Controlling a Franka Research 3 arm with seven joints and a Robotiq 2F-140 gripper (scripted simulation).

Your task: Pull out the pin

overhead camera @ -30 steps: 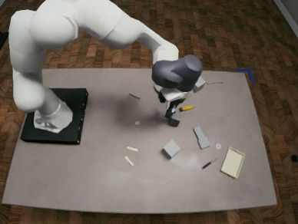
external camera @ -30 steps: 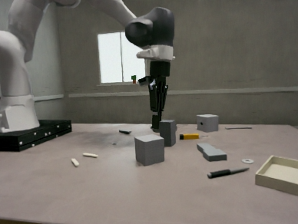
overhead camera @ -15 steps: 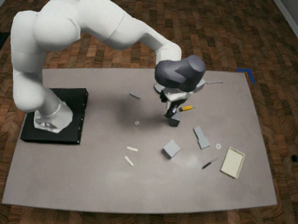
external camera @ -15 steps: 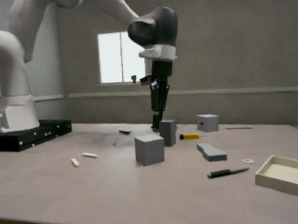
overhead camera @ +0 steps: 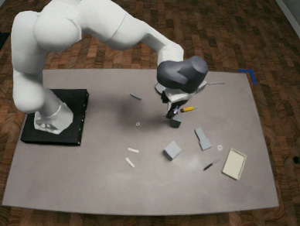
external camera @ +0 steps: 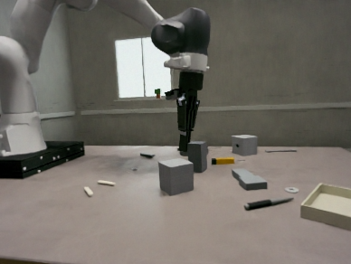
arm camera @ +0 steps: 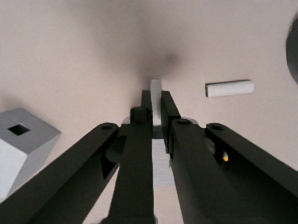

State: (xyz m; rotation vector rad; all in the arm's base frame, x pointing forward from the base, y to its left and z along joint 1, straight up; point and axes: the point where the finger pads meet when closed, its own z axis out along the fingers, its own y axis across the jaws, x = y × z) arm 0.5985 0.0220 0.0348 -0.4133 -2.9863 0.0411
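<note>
Right now the dark grey block is 40 mm ahead of my hand, 10 mm to the right of it and 40 mm below it. Also, from my hand: round dish: 10 mm behind, 230 mm to the left, 80 mm below; cream tray: 350 mm ahead, 250 mm to the right, 90 mm below.
</note>
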